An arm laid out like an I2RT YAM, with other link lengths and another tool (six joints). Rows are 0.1 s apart.
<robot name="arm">
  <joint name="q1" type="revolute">
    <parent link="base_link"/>
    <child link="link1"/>
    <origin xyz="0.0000 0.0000 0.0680" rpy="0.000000 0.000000 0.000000"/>
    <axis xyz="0 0 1"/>
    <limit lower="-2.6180" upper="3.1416"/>
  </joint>
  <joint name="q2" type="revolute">
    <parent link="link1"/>
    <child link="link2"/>
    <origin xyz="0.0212 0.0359 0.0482" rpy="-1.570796 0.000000 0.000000"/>
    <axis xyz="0 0 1"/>
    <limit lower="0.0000" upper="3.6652"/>
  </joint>
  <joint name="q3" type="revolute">
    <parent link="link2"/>
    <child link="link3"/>
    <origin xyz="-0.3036 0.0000 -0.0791" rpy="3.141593 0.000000 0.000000"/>
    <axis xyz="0 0 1"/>
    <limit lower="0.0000" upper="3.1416"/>
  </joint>
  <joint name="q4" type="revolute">
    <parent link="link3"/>
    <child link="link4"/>
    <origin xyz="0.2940 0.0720 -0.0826" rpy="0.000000 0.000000 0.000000"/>
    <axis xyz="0 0 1"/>
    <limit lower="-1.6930" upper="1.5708"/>
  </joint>
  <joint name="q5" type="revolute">
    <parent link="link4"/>
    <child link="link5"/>
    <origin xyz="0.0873 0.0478 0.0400" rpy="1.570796 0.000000 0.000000"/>
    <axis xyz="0 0 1"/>
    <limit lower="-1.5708" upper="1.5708"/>
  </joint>
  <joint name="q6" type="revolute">
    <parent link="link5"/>
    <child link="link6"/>
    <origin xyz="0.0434 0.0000 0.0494" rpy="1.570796 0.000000 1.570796"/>
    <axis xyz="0 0 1"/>
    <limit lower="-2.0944" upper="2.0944"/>
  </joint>
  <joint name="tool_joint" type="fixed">
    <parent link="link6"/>
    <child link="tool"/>
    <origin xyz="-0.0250 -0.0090 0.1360" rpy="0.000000 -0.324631 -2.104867"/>
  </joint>
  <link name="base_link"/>
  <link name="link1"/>
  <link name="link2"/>
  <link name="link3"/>
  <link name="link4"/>
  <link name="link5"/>
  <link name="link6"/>
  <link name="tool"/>
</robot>
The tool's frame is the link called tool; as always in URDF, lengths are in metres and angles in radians.
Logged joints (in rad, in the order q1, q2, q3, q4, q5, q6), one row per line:
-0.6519, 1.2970, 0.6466, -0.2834, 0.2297, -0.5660
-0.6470, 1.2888, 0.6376, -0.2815, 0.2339, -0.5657
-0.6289, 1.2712, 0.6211, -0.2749, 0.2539, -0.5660
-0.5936, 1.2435, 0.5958, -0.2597, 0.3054, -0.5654
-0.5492, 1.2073, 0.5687, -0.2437, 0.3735, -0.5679
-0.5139, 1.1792, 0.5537, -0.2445, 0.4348, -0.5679
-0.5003, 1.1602, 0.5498, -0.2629, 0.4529, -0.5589
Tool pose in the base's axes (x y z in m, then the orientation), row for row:
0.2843, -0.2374, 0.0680, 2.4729, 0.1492, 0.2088
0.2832, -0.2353, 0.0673, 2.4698, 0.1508, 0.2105
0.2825, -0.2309, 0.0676, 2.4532, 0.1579, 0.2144
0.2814, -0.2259, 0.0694, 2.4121, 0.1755, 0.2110
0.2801, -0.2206, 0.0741, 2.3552, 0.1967, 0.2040
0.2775, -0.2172, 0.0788, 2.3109, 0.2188, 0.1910
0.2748, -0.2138, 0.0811, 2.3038, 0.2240, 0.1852
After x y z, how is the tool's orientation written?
As angles about the fixed x, y, z axes (roll, pitch, yaw), in radians.
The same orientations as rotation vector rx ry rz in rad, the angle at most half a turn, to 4 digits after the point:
2.4404, 0.3199, -0.0938
2.4367, 0.3226, -0.0945
2.4183, 0.3298, -0.0983
2.3750, 0.3325, -0.1133
2.3160, 0.3332, -0.1307
2.2704, 0.3290, -0.1542
2.2636, 0.3251, -0.1617

